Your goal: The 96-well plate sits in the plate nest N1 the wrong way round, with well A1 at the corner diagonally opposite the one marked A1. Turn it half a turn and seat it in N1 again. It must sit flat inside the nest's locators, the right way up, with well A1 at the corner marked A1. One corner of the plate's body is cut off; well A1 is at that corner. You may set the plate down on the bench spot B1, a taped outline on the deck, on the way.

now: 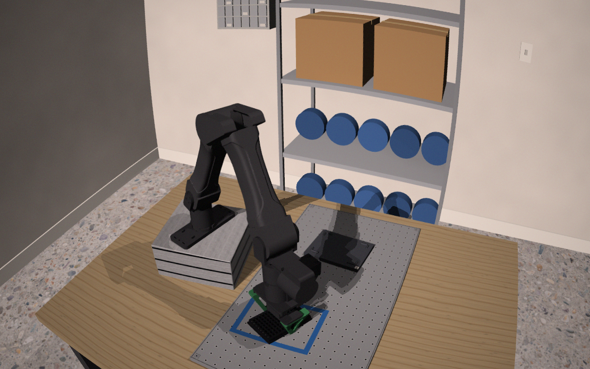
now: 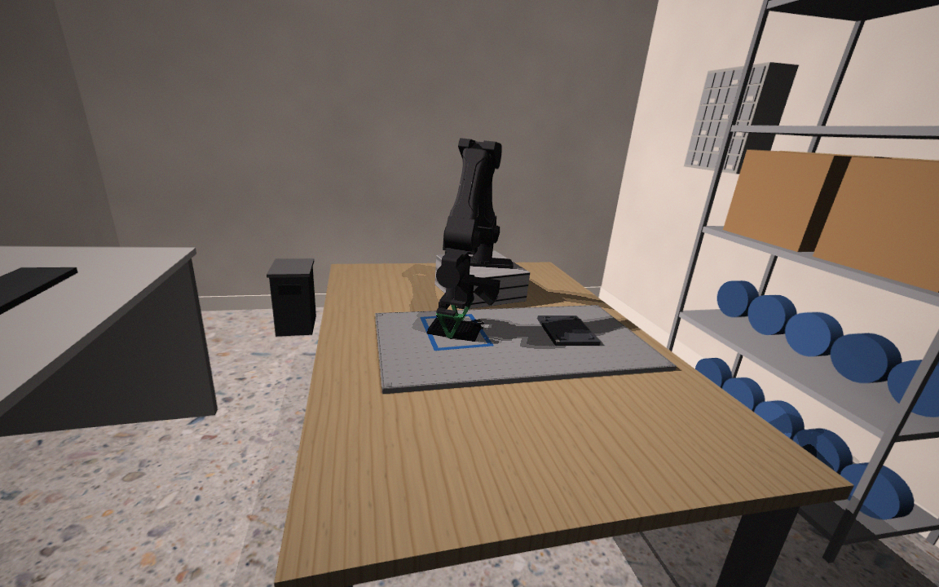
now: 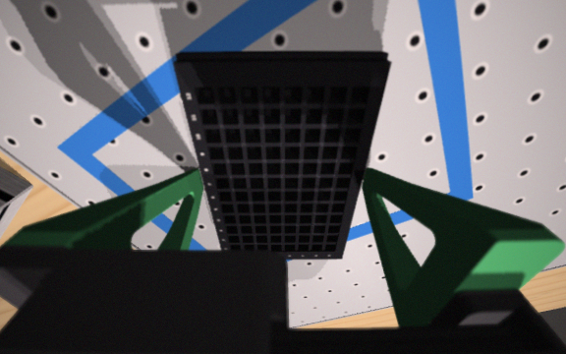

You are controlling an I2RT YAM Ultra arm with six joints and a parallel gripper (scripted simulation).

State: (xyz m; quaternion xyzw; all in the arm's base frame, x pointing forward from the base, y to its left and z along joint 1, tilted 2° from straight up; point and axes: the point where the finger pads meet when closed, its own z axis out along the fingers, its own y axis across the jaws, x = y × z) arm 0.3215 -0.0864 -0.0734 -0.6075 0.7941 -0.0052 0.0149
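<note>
My gripper is now right at the black 96-well plate. The rest, counted from my hand: white A1 label (26 cm to the left, 6 cm ahead); dark plate nest N1 (31 cm to the left, 2 cm behind).
</note>
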